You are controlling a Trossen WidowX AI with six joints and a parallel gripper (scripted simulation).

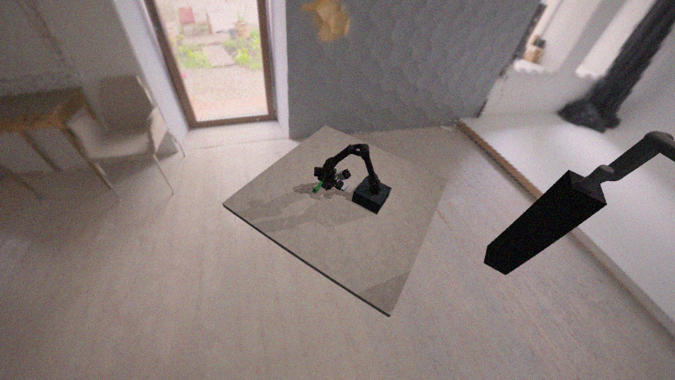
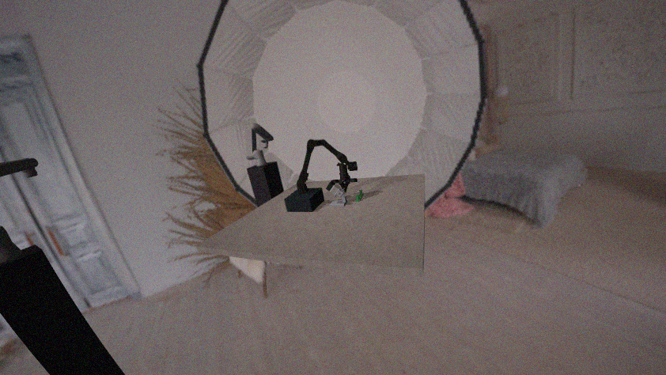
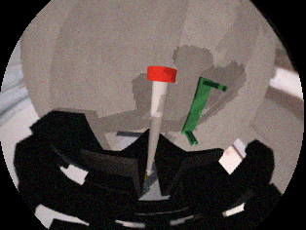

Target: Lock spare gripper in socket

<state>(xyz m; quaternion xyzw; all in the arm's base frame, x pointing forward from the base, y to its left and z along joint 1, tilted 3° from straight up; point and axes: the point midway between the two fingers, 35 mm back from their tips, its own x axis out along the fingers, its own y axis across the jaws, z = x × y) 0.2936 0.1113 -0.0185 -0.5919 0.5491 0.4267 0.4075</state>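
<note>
Right now my gripper tip is 100 mm to the left of the grey mount. The rest, counted from my gripper tip: spare gripper (30 mm behind, 100 mm to the right, 60 mm above); then green strip (100 mm ahead, 20 mm to the left, 30 mm below).
</note>
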